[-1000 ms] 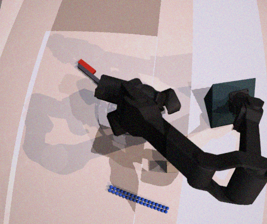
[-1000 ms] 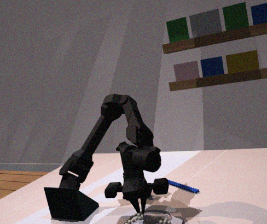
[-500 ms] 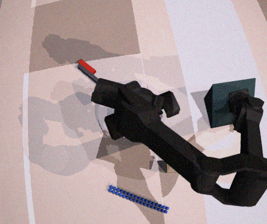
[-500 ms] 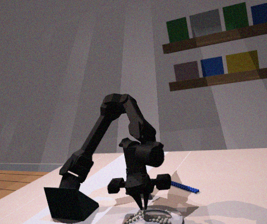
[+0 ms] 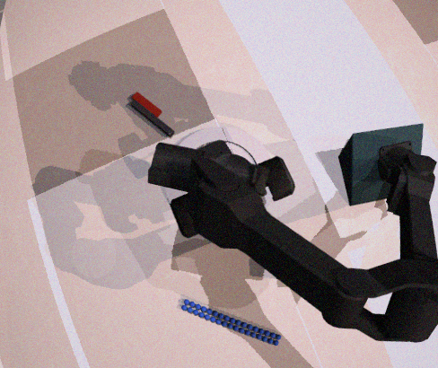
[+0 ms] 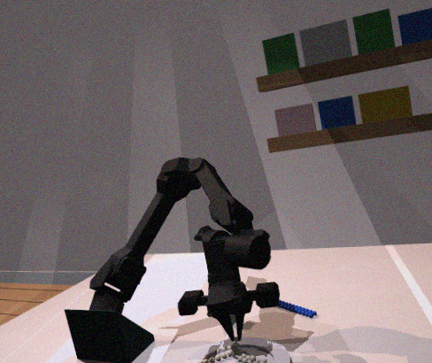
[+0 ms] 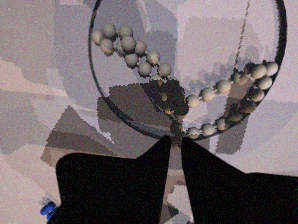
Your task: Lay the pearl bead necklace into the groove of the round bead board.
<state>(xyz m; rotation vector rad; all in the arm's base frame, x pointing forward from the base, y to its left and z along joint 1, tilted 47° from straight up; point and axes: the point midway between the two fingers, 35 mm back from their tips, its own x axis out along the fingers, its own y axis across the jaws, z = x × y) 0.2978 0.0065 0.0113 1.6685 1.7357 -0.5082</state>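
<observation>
The round bead board is 1 cm ahead of my gripper tip, 6 cm to the right of it and 2 cm below it. Round my gripper tip: small beige cube (6 cm behind, 12 cm to the left, 1 cm below); grey block (12 cm ahead, 23 cm to the right, 2 cm below).
</observation>
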